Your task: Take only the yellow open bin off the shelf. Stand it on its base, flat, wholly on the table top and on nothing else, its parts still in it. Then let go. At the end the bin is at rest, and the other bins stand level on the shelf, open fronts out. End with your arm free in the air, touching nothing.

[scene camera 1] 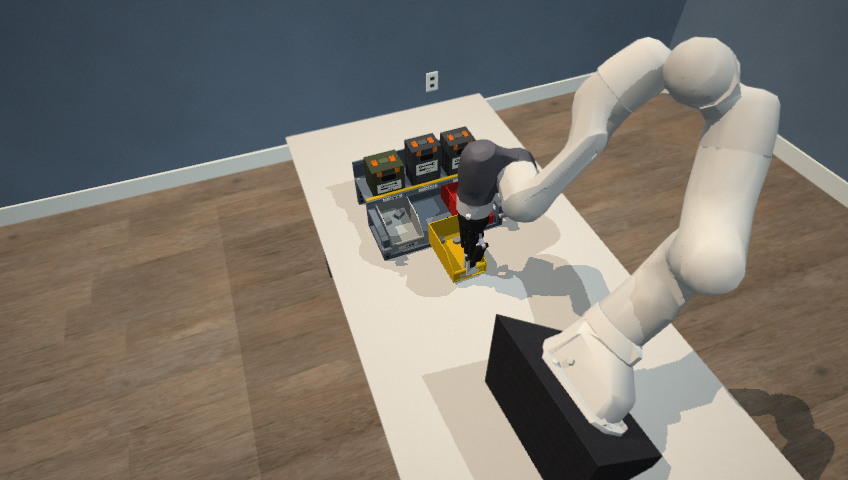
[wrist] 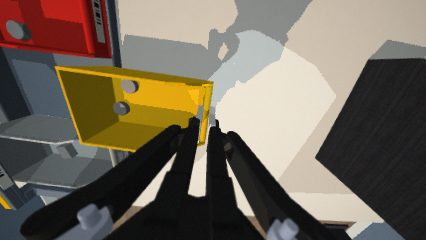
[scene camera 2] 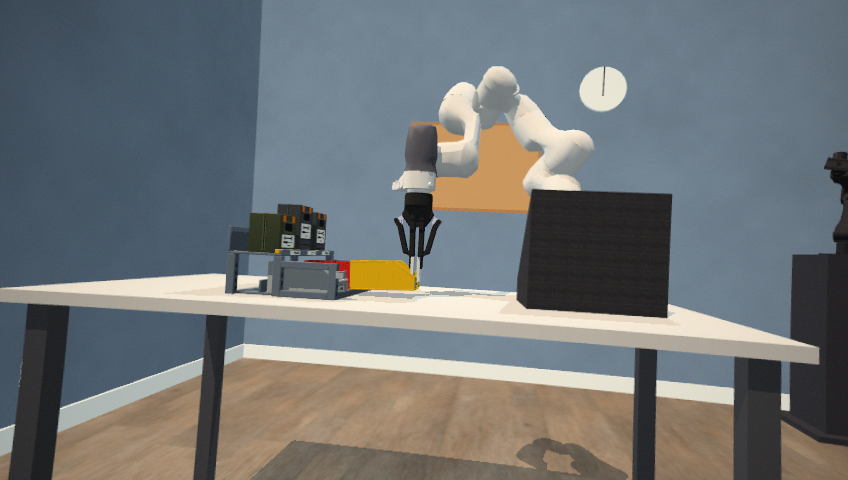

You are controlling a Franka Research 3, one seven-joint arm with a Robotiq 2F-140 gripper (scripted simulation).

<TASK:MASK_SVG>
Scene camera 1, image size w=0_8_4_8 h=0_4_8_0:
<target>my gripper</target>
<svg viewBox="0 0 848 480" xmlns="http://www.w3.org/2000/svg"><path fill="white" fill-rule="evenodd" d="M490 214L483 219L467 220L458 212L461 247L464 248L465 253L463 269L466 268L467 276L476 273L477 262L482 260L486 248L489 247L488 243L483 240L484 228L489 223Z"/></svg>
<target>yellow open bin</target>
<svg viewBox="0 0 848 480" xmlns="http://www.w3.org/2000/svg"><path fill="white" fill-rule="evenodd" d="M457 215L428 224L429 243L453 283L481 274L486 271L487 262L483 255L482 260L477 262L476 273L466 275L466 268L463 269L464 248L461 247L461 243L453 243L455 236L460 237Z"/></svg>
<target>grey bin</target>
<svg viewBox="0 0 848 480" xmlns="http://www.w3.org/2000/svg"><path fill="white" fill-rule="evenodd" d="M407 196L374 205L376 213L390 240L392 254L425 244L425 236L419 217ZM389 216L392 219L392 224L387 226L384 218ZM402 209L405 211L405 215L399 220L394 218L394 213L398 209Z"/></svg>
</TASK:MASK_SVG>
